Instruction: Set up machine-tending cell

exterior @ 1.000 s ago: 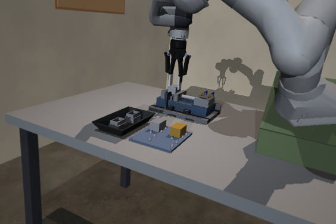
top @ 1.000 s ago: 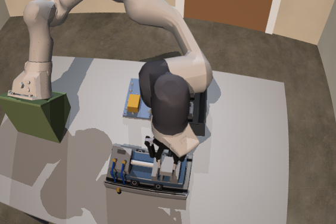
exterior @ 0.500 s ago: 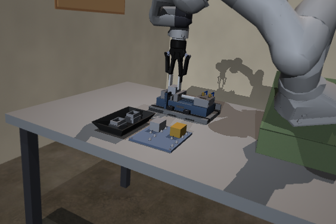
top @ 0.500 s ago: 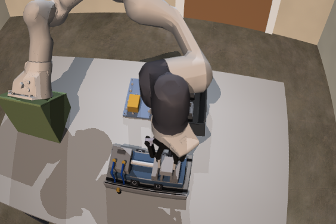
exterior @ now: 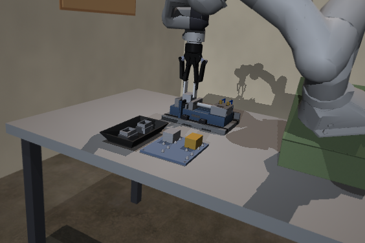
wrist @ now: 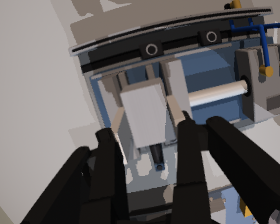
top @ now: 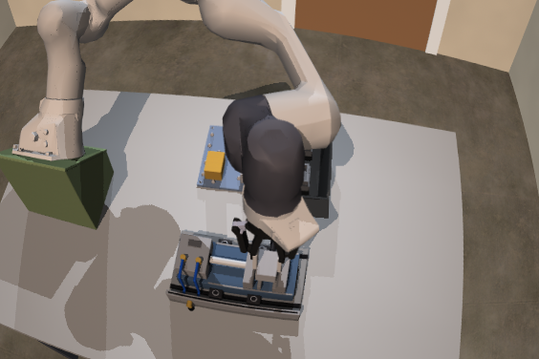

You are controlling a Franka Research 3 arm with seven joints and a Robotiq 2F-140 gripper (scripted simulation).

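Now: the blue vise 6 cm behind my hand, 1 cm to the left of it and 10 cm below it. Round my hand: brass blank: 13 cm behind, 31 cm to the left, 11 cm below; aluminium blank: 4 cm behind, 30 cm to the left, 11 cm below.
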